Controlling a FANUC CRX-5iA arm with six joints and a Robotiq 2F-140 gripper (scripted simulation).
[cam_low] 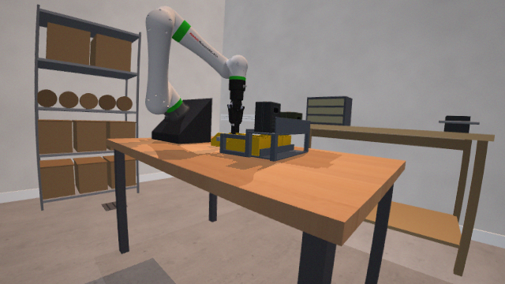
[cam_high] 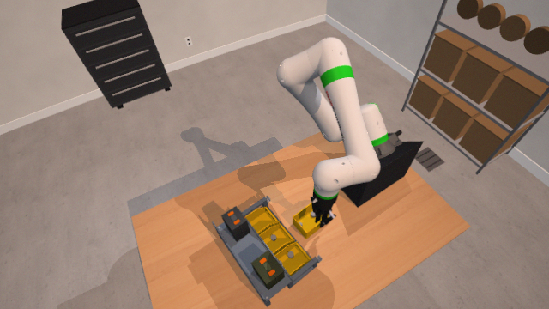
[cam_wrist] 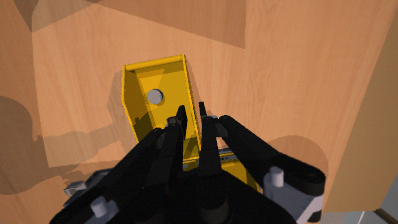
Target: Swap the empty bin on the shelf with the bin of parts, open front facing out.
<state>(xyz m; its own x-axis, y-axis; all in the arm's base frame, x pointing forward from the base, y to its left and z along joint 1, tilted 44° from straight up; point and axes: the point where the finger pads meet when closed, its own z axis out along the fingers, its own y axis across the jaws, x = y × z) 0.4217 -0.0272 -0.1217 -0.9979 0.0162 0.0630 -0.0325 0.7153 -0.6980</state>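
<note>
Right now the grey round part is 30 mm behind my hand, 70 mm to the right of it and 80 mm below it. Also, from my hand: grey shelf: 250 mm ahead, 60 mm to the right, 30 mm below.
</note>
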